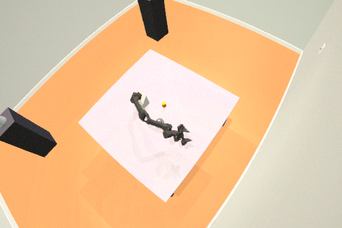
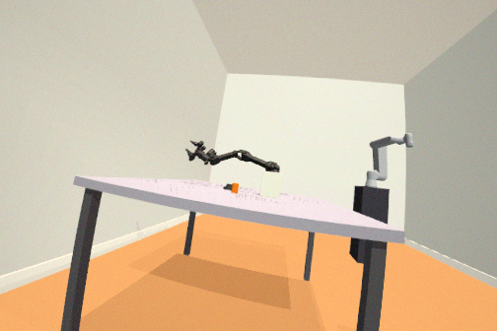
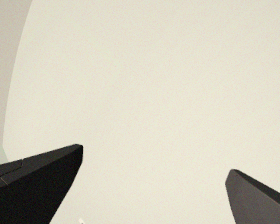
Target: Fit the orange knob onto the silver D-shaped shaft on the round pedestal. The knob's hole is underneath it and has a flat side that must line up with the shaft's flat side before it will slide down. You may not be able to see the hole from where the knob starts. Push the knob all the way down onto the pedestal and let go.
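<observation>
My gripper tip is now 49 cm past the orange knob, 17 cm to the right of it and 25 cm above it. The rest, counted from my gripper tip: silver shaft (39 cm behind, 27 cm below).
</observation>
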